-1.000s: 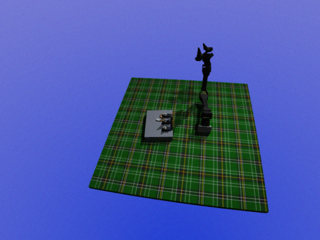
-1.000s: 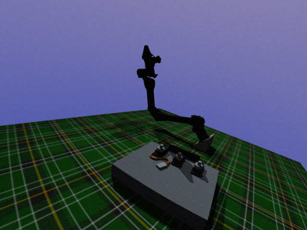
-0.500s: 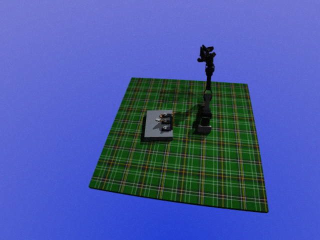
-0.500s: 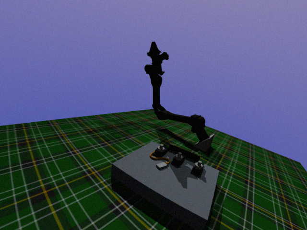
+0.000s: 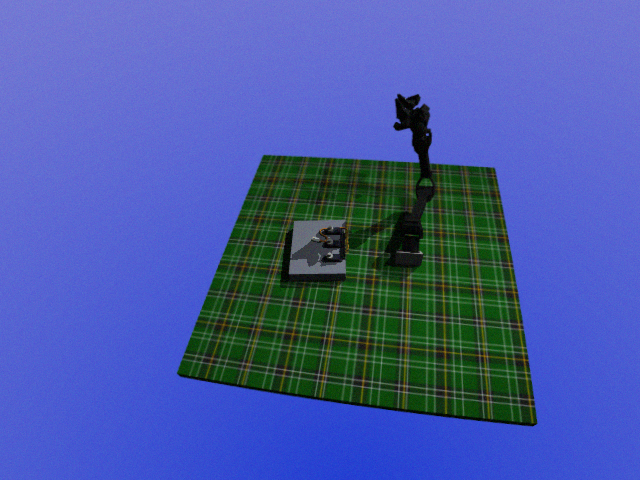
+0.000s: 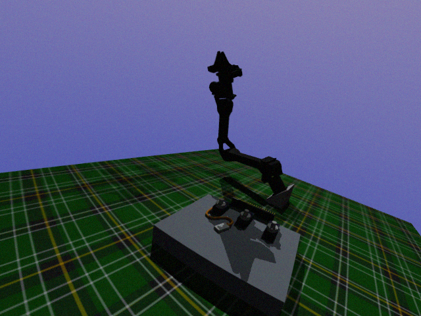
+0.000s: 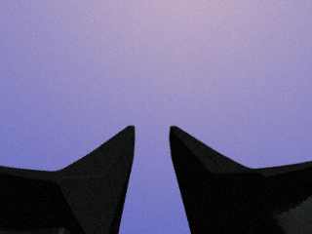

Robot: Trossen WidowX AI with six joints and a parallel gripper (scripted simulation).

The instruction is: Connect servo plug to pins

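Right now the grey holder is 53 cm below my gripper tip, 39 cm ahead of it and 34 cm to the left of it. Round my gripper tip: dark pin strip: 50 cm below, 34 cm to the left, 23 cm ahead.
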